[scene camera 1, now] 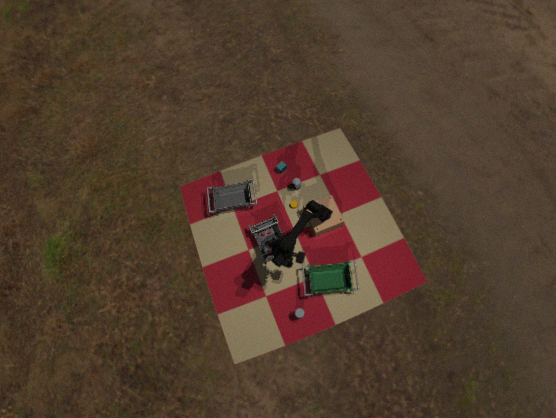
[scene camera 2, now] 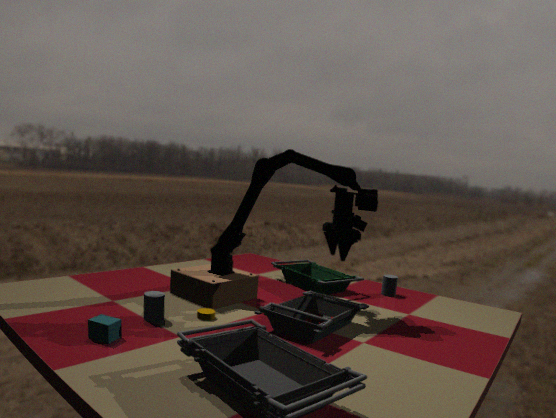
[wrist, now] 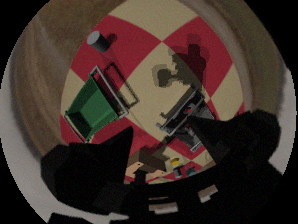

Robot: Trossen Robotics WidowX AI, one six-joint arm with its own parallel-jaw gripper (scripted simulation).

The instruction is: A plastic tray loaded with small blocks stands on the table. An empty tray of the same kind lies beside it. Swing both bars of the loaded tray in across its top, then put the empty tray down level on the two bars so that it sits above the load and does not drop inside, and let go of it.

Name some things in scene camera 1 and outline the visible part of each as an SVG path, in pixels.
A green tray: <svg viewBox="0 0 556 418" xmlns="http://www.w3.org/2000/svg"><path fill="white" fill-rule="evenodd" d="M355 260L338 264L302 265L304 283L304 266L309 267L311 293L305 293L304 284L304 296L313 296L313 293L317 295L317 293L334 292L337 290L359 290ZM354 262L355 278L358 289L352 289L349 263Z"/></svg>
